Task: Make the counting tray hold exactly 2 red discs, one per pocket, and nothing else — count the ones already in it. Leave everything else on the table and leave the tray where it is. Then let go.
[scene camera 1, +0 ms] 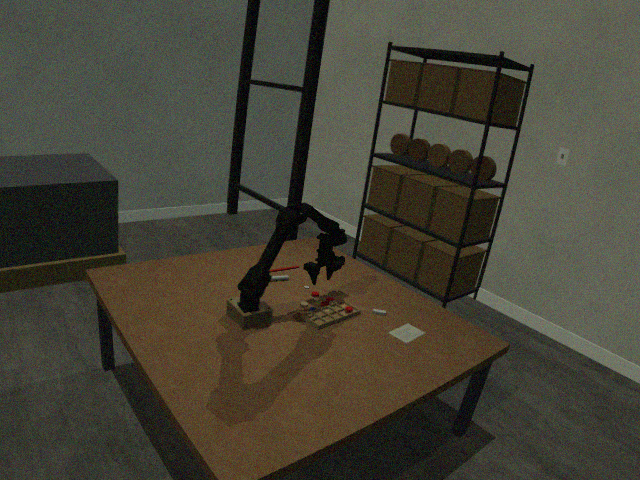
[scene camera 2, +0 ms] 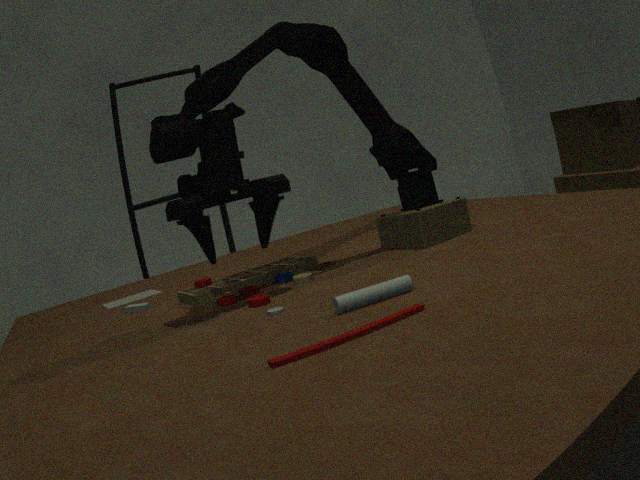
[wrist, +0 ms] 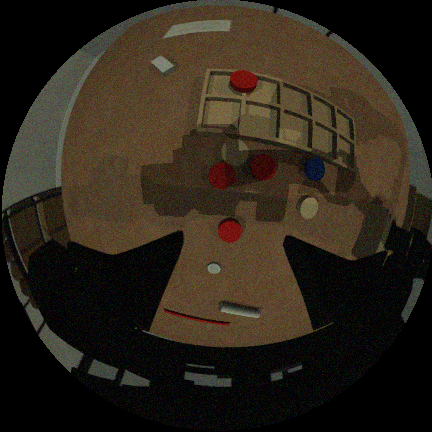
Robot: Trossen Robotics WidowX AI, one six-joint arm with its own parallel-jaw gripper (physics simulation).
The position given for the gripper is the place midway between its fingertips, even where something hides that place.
Note:
The gripper (scene camera 2: 239,256) is open and holds nothing. Also in view: a wooden counting tray (wrist: 277,112). On the table rests a red rod (scene camera 2: 325,345).
The gripper also shows in scene camera 1 (scene camera 1: 321,282) and in the wrist view (wrist: 234,238).

